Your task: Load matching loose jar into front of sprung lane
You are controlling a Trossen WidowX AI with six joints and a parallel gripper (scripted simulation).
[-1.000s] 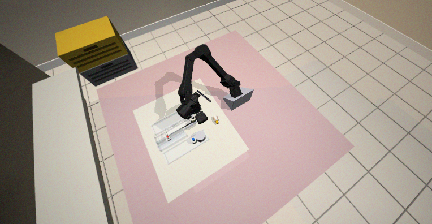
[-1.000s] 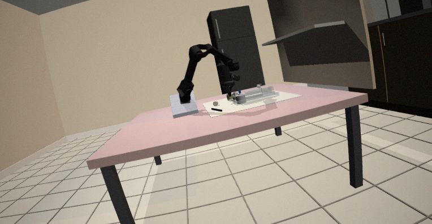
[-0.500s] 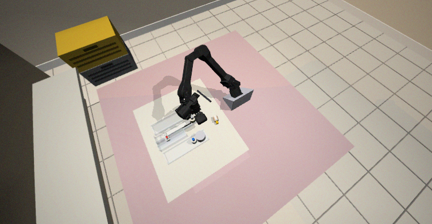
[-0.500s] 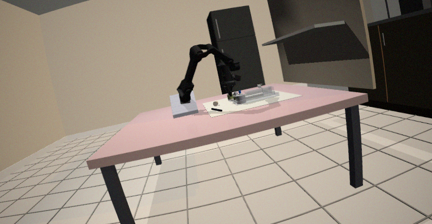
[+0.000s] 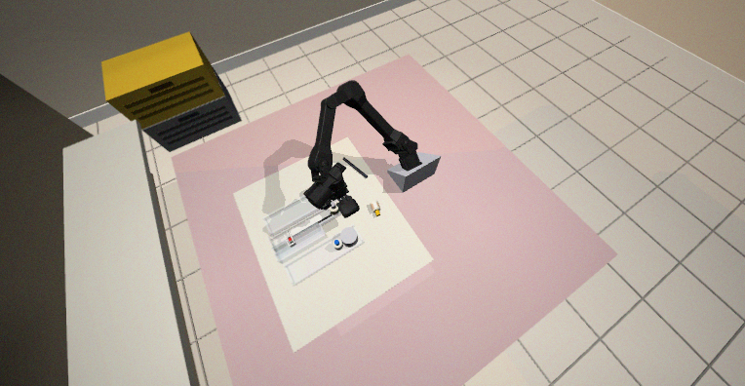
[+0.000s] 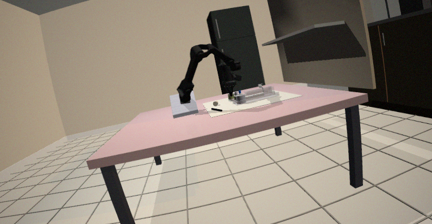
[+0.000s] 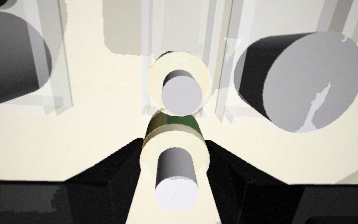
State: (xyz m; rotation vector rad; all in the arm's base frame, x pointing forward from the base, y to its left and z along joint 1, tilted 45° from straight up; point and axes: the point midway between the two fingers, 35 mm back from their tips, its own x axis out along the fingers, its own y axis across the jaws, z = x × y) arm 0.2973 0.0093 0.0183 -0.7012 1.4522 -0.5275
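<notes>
My gripper tip is 17 cm short of the clear lane rack, 4 cm to the right of it and 3 cm above it. From my gripper tip the other things lie so: black stick (11 cm behind, 14 cm to the right, 4 cm below).
</notes>
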